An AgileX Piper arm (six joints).
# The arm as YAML. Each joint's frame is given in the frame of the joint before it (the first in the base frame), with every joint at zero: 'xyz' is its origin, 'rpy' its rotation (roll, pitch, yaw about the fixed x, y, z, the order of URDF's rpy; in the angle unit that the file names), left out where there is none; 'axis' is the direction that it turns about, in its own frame. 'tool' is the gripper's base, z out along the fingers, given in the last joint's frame.
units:
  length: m
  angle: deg
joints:
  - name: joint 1
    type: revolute
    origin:
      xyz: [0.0, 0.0, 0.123]
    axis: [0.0, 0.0, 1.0]
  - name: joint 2
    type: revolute
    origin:
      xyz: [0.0, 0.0, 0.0]
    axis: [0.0, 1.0, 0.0]
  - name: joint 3
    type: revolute
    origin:
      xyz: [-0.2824, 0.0, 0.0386]
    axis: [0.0, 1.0, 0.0]
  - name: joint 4
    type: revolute
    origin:
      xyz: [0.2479, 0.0, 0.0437]
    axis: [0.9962, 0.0, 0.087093]
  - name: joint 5
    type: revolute
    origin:
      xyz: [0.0, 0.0, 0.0]
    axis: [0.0, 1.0, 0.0]
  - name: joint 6
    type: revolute
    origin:
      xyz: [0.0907, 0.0, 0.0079]
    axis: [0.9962, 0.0, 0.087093]
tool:
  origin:
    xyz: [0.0, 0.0, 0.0]
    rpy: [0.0, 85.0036, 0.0]
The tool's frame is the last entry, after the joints.
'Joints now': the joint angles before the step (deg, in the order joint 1, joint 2, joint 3, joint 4, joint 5, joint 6). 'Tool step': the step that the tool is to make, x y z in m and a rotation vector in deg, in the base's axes. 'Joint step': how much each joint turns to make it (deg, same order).
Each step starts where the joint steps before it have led.
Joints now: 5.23, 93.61, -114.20, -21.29, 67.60, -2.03
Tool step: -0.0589, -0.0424, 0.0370, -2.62, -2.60, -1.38
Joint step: -8.87, -8.65, 1.10, 4.88, 2.19, -9.68
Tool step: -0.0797, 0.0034, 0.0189, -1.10, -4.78, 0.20
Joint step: -0.56, -13.92, 8.67, 0.24, 0.09, -1.21
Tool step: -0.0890, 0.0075, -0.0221, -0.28, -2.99, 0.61
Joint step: 0.30, -18.54, 16.65, 0.13, -1.15, 0.04
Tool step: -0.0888, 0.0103, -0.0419, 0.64, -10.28, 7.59
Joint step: 6.89, -21.92, 17.02, 0.38, -5.18, 1.56
